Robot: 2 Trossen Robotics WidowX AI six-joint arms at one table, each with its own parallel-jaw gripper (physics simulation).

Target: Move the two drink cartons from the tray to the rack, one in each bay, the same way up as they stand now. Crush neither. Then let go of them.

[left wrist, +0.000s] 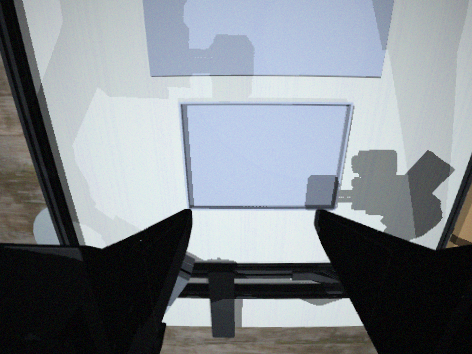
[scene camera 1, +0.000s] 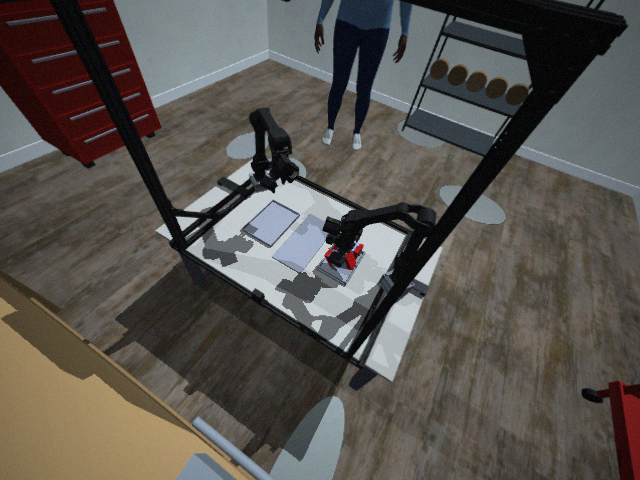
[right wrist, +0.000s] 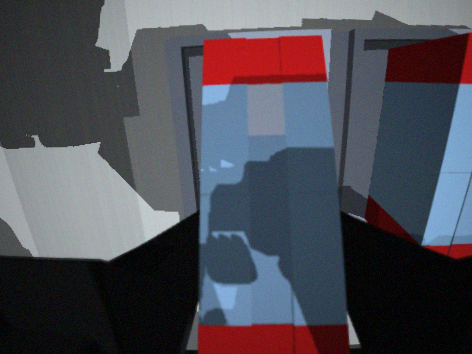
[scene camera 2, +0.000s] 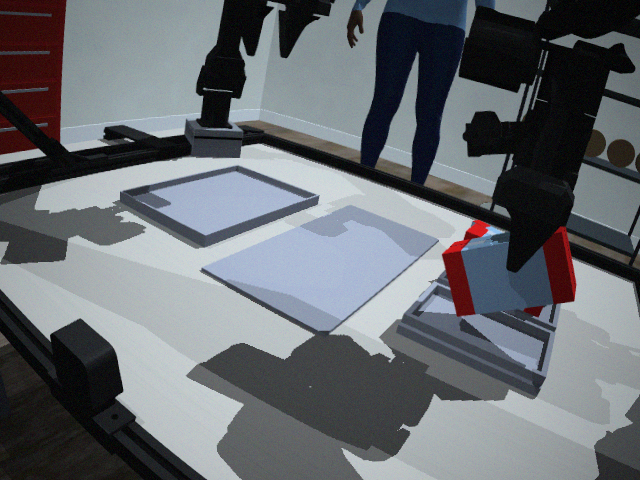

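Seen in the pictures: left gripper, between the fingertips: (left wrist: pixel 253 216) (scene camera 1: pixel 278 188) (scene camera 2: pixel 267 56); right gripper, between the fingertips: (right wrist: pixel 265 218) (scene camera 2: pixel 515 263); left arm's base, origin of its link: (scene camera 1: pixel 260 176) (scene camera 2: pixel 213 124).
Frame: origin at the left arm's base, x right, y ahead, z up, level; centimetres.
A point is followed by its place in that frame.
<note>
My right gripper (scene camera 1: pixel 338 260) @(x -13.1, y 67.1, z 3.9 cm) (scene camera 2: pixel 516 263) @(x -13.1, y 67.1, z 3.9 cm) (right wrist: pixel 265 218) @(x -13.1, y 67.1, z 3.9 cm) is shut on a blue carton with red ends (scene camera 2: pixel 485 279) @(x -10.1, y 66.5, z 2.0 cm) (right wrist: pixel 270 150) @(x -11.5, y 64.3, z 5.0 cm). It holds this carton above the front bay of the grey two-bay rack (scene camera 1: pixel 333 277) @(x -8.9, y 70.5, z -4.5 cm) (scene camera 2: pixel 475 352) @(x -8.7, y 69.7, z -4.2 cm) (right wrist: pixel 177 100) @(x -6.5, y 66.0, z -3.6 cm); in scene camera 2 the carton looks tilted. The second carton (right wrist: pixel 410 140) @(x -19.1, y 60.9, z -0.6 cm) is at the rack's other bay, mostly hidden behind the held one in scene camera 2. The tray (scene camera 1: pixel 270 222) @(x 5.5, y 29.2, z -4.9 cm) (scene camera 2: pixel 261 220) @(x 1.6, y 37.7, z -4.7 cm) (left wrist: pixel 260 155) @(x 3.9, y 29.5, z -5.0 cm) holds no carton. My left gripper (scene camera 1: pixel 279 184) @(x 1.1, y 29.0, z 16.5 cm) (scene camera 2: pixel 267 55) @(x 1.1, y 29.0, z 16.5 cm) (left wrist: pixel 253 216) @(x 1.1, y 29.0, z 16.5 cm) is open and empty, high near the tray's far side.
A flat bluish plate (scene camera 1: pixel 299 248) (scene camera 2: pixel 320 268) (left wrist: pixel 300 45) lies between tray and rack. Black frame rails edge the white table, and a dark block (scene camera 2: pixel 87 361) @(x 24.8, y 68.5, z -0.3 cm) sits on the front rail. A person (scene camera 1: pixel 359 62) stands behind the table.
</note>
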